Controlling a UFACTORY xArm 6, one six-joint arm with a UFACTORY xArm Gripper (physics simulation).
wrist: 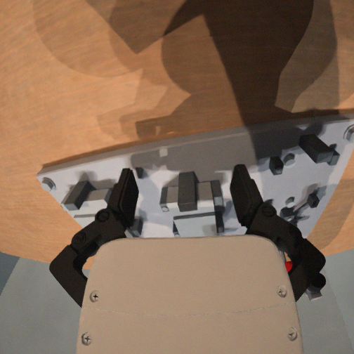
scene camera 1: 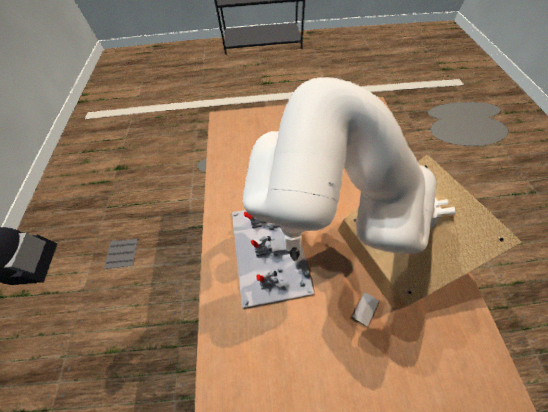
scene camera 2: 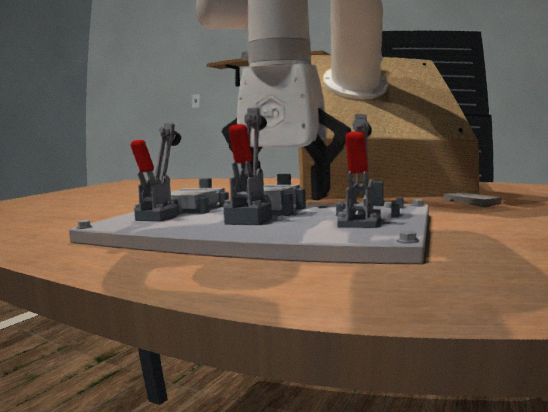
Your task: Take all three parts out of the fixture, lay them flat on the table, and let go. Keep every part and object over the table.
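Places are measured from the arm's base along level axes (x ahead, y left, z up), in centimetres.
Where they show: arm's base, origin of its link: (scene camera 2: 355,83).
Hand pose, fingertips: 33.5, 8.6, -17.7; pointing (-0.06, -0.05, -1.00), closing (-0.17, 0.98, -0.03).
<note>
Each offset is from my fingertips to the top centre of the thing, as dx, dy, dz. Level surfaces: height alone.
The grey fixture plate @(+8.4, +3.3, -1.1) (scene camera 1: 245,272) (scene camera 2: 300,241) (wrist: 200,150) lies on the table @(dz -2.6) (scene camera 1: 260,360) (scene camera 2: 175,295) (wrist: 75,115). Its three red-handled clamps (scene camera 2: 142,156) @(+12.5, +4.9, +8.3) (scene camera 2: 240,144) @(+8.7, +15.2, +7.3) (scene camera 2: 356,152) have their arms raised. One grey part @(-25.2, +17.3, -1.6) (scene camera 1: 366,310) (scene camera 2: 472,199) lies flat on the table, off the fixture. A second part @(+4.4, +1.9, +1.5) (scene camera 2: 280,195) (wrist: 195,226) sits in the middle nest, a third @(+7.8, -8.6, +1.0) (scene camera 2: 195,198) (wrist: 100,195) in the nest at the left of the wrist view. My gripper (wrist: 183,177) is open and empty, low over the plate, its fingers either side of the middle nest. One finger is partly hidden in scene camera 2.
The wooden robot base block (scene camera 1: 470,225) (scene camera 2: 390,160) stands behind the fixture, near the loose part. Dark locating blocks (wrist: 187,191) (wrist: 316,148) and corner bolts @(+12.5, +22.0, -0.4) (scene camera 2: 408,237) rise from the plate. The raised clamp arms stand close beside my gripper.
</note>
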